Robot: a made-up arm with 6 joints.
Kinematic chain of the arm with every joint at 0, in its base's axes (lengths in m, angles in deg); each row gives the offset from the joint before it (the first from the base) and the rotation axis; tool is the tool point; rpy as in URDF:
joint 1: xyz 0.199 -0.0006 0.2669 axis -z
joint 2: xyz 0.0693 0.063 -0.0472 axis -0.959 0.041 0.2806
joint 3: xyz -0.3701 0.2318 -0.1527 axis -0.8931 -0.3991 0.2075
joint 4: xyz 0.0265 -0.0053 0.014 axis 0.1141 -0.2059 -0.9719
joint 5: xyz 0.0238 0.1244 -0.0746 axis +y
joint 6: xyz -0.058 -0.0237 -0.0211 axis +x
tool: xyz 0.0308 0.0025 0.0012 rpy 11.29 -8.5 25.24
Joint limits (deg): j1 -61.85..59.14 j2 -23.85..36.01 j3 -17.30..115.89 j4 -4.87..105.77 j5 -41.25..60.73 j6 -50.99..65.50
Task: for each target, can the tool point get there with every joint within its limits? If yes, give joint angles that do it. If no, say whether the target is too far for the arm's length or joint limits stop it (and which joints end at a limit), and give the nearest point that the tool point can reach.
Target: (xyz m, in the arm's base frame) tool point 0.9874 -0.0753 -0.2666
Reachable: no: too far | nearest point 0.4741 0.3114 0.0745 | short by 0.728 m
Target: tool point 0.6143 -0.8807 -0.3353
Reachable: no: too far | nearest point 0.0367 -0.2240 -0.0962 | short by 0.907 m
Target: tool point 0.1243 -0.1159 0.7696
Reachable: no: joint limits stop it (at a limit: joint 1, joint 2, joint 4, joint 5, joint 6) | nearest point -0.1767 0.0577 0.2672 | short by 0.611 m
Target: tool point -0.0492 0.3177 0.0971
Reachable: yes | joints -13.62 -0.46 103.79 89.53 22.89 -17.22
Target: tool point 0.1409 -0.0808 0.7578
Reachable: no: joint limits stop it (at a limit: joint 1, joint 2, joint 4, joint 5, joint 6) | nearest point -0.1746 0.0573 0.2658 | short by 0.601 m
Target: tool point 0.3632 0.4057 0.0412
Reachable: yes | joints 45.62 -10.63 28.32 37.45 -6.54 44.00
